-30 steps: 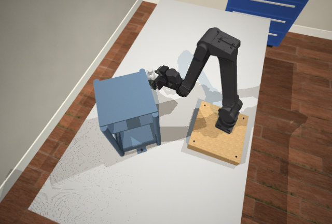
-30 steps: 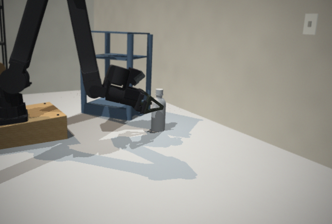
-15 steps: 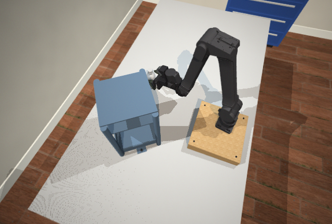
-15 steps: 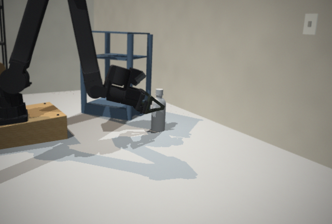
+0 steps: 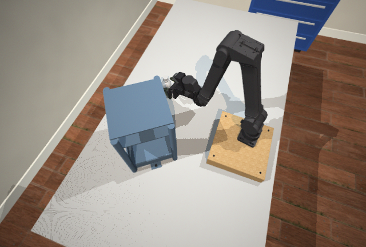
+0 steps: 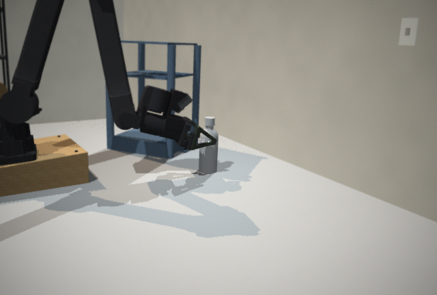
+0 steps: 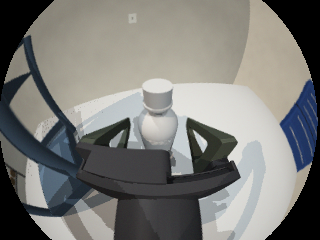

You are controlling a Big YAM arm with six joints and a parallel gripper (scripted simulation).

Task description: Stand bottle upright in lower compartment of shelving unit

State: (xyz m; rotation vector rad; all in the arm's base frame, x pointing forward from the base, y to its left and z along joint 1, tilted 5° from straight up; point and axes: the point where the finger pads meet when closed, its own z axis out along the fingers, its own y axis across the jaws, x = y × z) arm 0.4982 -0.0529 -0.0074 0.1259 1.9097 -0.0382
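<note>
The grey bottle lies right at my hand. The rest, counted from my hand: blue shelving unit (300 mm to the left, 80 mm above, 70 mm behind).
</note>
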